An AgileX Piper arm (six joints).
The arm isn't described. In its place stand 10 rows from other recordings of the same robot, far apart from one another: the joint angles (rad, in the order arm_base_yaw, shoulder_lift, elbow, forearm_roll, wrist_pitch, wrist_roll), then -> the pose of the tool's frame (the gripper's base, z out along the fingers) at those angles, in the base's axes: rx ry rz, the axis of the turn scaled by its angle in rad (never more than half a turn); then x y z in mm.
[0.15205 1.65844 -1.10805 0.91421 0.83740 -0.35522] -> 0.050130 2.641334 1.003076 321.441 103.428 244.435
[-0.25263 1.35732 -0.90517 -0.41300 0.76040 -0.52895] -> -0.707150 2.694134 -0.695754 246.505 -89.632 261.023
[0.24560 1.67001 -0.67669 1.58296 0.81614 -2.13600] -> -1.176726 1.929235 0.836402 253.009 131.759 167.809
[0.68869 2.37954 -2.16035 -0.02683 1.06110 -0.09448] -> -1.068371 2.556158 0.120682 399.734 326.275 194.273
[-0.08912 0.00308 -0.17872 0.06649 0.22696 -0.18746] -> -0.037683 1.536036 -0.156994 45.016 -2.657 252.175
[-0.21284 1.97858 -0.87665 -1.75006 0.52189 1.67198] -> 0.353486 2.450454 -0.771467 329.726 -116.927 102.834
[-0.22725 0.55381 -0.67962 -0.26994 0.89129 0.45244] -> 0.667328 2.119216 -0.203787 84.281 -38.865 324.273
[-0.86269 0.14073 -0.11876 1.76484 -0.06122 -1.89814] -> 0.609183 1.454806 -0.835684 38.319 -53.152 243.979
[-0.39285 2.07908 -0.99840 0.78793 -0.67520 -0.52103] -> 0.817482 1.883604 -0.624402 353.015 -189.933 115.170
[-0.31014 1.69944 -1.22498 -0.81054 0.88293 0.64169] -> 0.665067 2.527651 -0.874161 317.953 -155.399 257.095
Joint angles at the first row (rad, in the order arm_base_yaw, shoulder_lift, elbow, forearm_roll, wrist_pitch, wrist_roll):
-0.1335, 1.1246, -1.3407, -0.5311, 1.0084, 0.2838
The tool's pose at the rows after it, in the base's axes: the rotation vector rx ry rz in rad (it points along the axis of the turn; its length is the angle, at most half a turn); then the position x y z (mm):
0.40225 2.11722 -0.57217 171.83 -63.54 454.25
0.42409 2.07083 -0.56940 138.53 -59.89 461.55
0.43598 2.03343 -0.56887 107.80 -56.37 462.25
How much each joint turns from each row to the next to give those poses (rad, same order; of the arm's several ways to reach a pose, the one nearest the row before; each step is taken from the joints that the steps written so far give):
0.0000, -0.0951, 0.0097, -0.0006, 0.0455, -0.0030
0.0000, -0.0997, 0.0232, -0.0011, 0.0331, -0.0046
0.0001, -0.0978, 0.0370, -0.0015, 0.0242, -0.0078

